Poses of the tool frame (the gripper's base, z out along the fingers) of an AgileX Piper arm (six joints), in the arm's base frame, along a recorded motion.
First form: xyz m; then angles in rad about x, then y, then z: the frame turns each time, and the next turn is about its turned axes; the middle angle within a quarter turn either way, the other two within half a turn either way.
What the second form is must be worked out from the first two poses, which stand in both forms.
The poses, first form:
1: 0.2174 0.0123 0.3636 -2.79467 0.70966 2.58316
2: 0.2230 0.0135 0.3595 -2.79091 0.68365 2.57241
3: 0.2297 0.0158 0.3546 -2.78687 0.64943 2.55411
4: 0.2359 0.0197 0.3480 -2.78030 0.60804 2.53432
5: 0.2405 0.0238 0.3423 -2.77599 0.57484 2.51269
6: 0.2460 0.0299 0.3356 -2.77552 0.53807 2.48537
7: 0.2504 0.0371 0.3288 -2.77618 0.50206 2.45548
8: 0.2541 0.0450 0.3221 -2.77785 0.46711 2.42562
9: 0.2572 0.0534 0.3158 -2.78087 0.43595 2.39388
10: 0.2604 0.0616 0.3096 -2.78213 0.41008 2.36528
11: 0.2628 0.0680 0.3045 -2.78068 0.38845 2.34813
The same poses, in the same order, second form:
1: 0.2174 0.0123 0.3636 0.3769 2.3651 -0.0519
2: 0.2230 0.0135 0.3595 0.3990 2.3863 -0.0442
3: 0.2297 0.0158 0.3546 0.4290 2.4141 -0.0379
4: 0.2359 0.0197 0.3480 0.4699 2.4462 -0.0229
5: 0.2405 0.0238 0.3423 0.5043 2.4716 -0.0154
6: 0.2460 0.0299 0.3356 0.5403 2.5011 -0.0140
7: 0.2504 0.0371 0.3288 0.5770 2.5300 -0.0144
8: 0.2541 0.0450 0.3221 0.6144 2.5579 -0.0142
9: 0.2572 0.0534 0.3158 0.6484 2.5832 -0.0186
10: 0.2604 0.0616 0.3096 0.6803 2.6031 -0.0205
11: 0.2628 0.0680 0.3045 0.7119 2.6177 -0.0098
